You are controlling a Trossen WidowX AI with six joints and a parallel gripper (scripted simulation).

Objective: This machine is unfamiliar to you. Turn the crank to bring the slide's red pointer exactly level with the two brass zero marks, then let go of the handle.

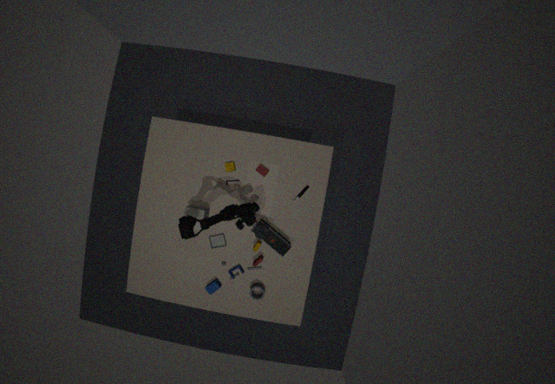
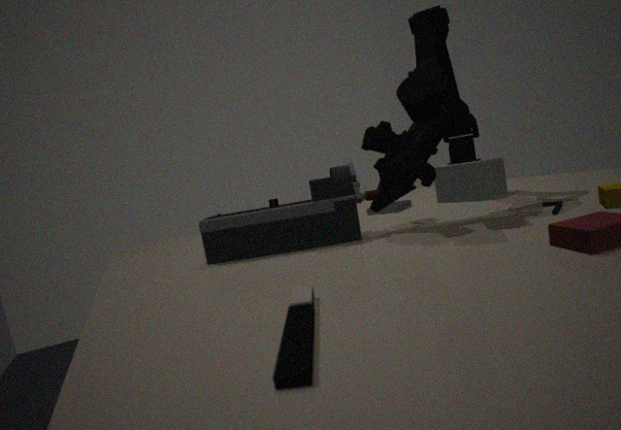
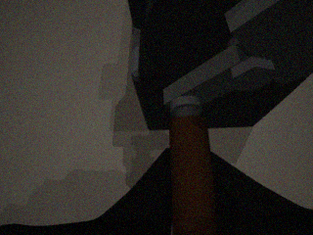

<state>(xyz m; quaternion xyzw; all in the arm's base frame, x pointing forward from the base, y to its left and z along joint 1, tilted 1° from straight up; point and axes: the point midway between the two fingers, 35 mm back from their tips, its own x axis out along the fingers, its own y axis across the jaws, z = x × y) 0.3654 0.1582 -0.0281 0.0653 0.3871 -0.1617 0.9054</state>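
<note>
Now: the brown crank handle 2 cm behind my gripper tip, 1 cm to the left of it and 3 cm above it. From my gripper tip the other things lie so: red pointer: 15 cm ahead, 8 cm to the right, 4 cm above; then grey plate: 19 cm behind, 24 cm to the right, 4 cm below; then blue piece: 11 cm behind, 56 cm to the right, 2 cm below.
</note>
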